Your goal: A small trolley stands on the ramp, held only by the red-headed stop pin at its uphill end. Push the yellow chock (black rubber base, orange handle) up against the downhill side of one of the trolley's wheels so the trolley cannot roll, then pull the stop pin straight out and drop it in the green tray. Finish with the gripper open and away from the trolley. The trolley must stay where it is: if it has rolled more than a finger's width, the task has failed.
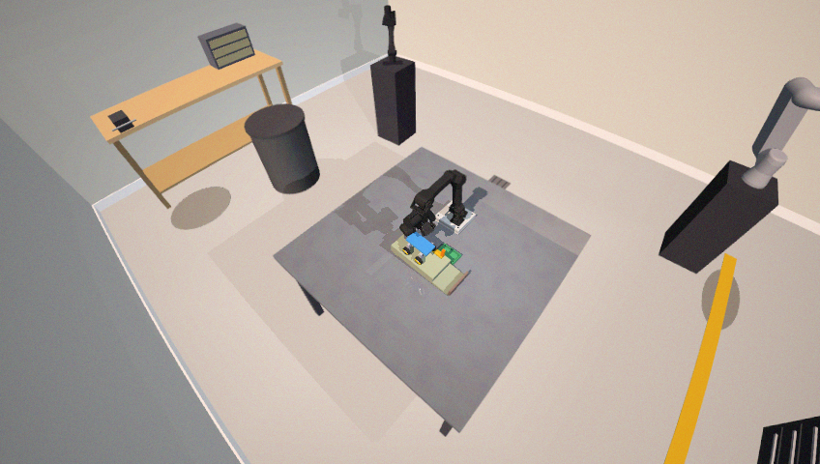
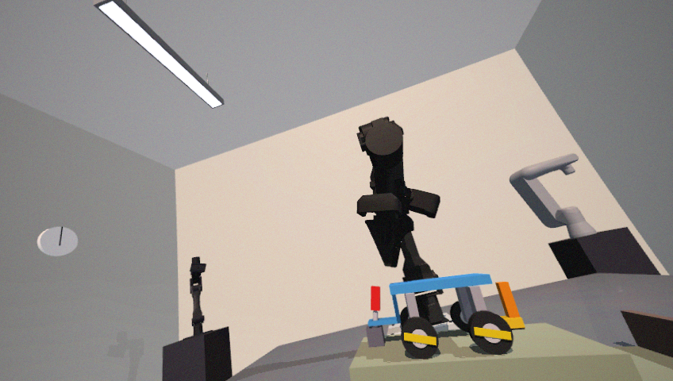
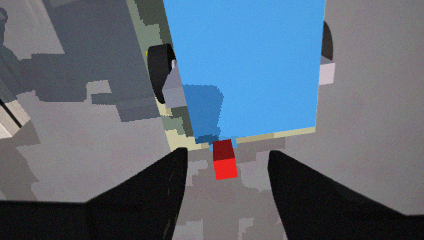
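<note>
Right now the red-headed stop pin is 10 mm behind my gripper tip, 50 mm to the right of it and 60 mm below it. From my gripper tip the other things lie so: trolley 20 mm ahead, 50 mm to the left, 80 mm below; then ramp 20 mm ahead, 50 mm to the left, 140 mm below; then yellow chock 30 mm behind, 140 mm to the left, 110 mm below.
</note>
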